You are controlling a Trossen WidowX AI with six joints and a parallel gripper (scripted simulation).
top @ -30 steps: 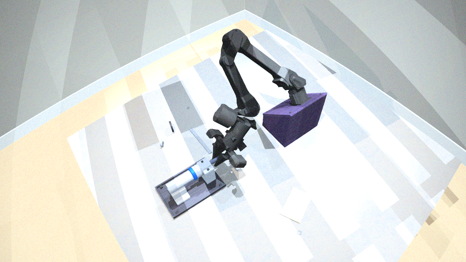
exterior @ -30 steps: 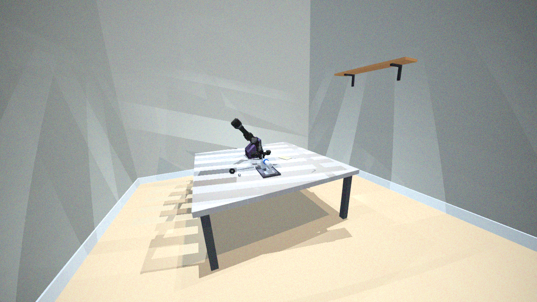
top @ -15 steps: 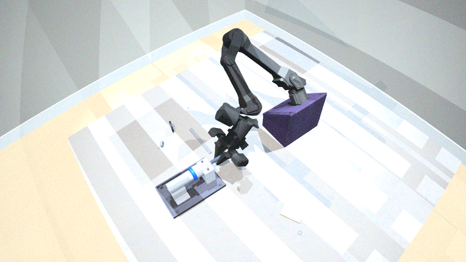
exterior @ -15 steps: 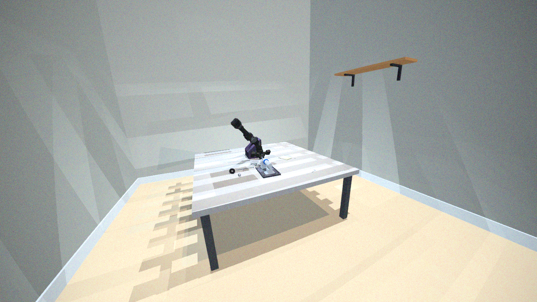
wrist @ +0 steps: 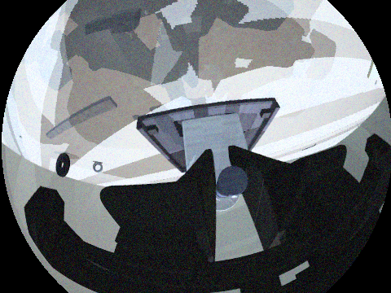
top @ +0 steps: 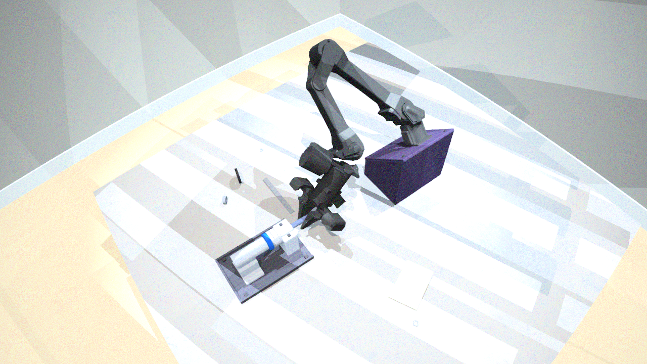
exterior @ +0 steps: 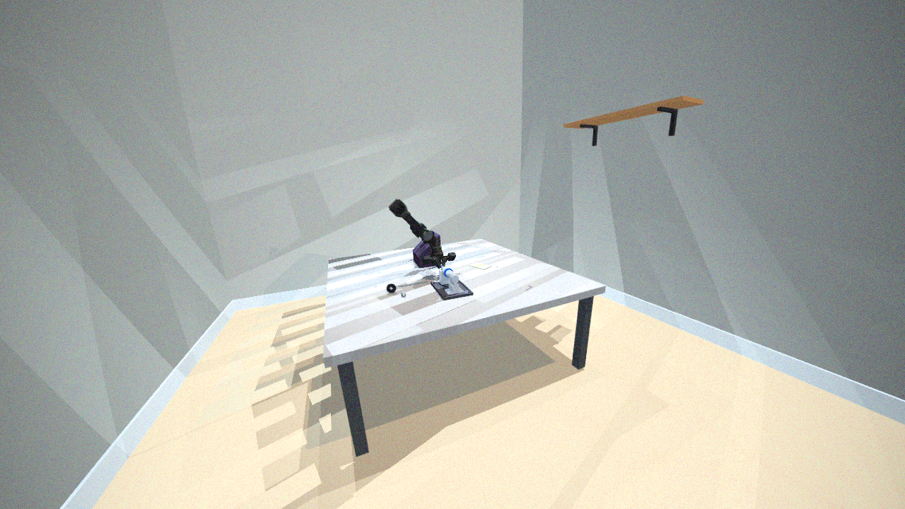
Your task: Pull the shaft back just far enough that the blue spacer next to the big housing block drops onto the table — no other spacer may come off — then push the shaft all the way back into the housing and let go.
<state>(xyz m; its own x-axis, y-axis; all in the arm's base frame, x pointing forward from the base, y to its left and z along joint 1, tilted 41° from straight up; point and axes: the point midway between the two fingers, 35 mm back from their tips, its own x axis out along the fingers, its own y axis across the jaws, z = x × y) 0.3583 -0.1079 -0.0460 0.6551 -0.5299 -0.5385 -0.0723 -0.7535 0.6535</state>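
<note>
Now: gripper tip 60 mm short of the shaft and 20 mm below it. The rest, counted from my gripper tip: blue spacer (100 mm ahead, 10 mm to the right, 20 mm above); black ring (30 mm ahead, 290 mm to the right, 30 mm below); thin metal strip (30 mm behind, 160 mm to the right, 50 mm below).
</note>
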